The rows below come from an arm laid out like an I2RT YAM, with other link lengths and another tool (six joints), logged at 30 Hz.
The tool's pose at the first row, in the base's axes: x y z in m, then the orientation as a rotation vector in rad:
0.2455 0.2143 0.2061 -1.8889 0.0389 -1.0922
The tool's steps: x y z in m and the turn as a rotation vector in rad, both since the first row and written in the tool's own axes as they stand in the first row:
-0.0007 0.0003 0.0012 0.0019 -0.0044 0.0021
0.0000 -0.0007 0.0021 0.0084 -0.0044 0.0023
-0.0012 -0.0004 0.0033 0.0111 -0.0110 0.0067
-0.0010 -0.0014 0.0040 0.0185 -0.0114 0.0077
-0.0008 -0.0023 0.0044 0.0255 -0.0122 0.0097
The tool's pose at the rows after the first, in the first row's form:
0.2460 0.2153 0.2052 -1.8891 0.0373 -1.0863
0.2467 0.2162 0.2062 -1.8833 0.0339 -1.0851
0.2469 0.2173 0.2050 -1.8835 0.0328 -1.0754
0.2471 0.2183 0.2057 -1.8769 0.0295 -1.0731
0.2472 0.2190 0.2064 -1.8707 0.0271 -1.0698

